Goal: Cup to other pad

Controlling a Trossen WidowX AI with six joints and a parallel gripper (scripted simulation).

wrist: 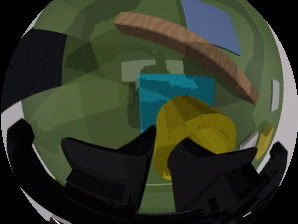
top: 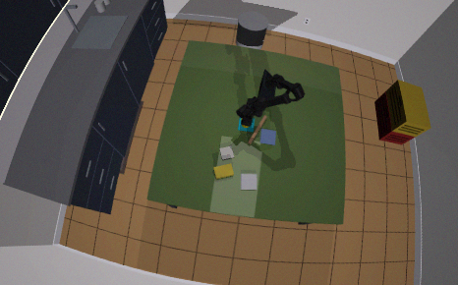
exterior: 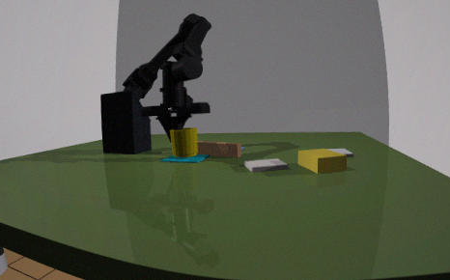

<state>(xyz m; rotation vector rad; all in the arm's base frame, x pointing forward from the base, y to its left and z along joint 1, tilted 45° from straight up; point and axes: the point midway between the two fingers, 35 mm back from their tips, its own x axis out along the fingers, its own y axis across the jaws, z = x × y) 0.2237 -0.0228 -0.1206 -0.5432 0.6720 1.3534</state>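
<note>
My gripper tip is 2 cm short of the yellow cup. Also, from my gripper tip: cyan pad 5 cm below, 3 cm ahead; blue pad 16 cm to the left, 9 cm ahead, 5 cm below; wooden bar 8 cm to the left, 6 cm ahead, 3 cm below.
</note>
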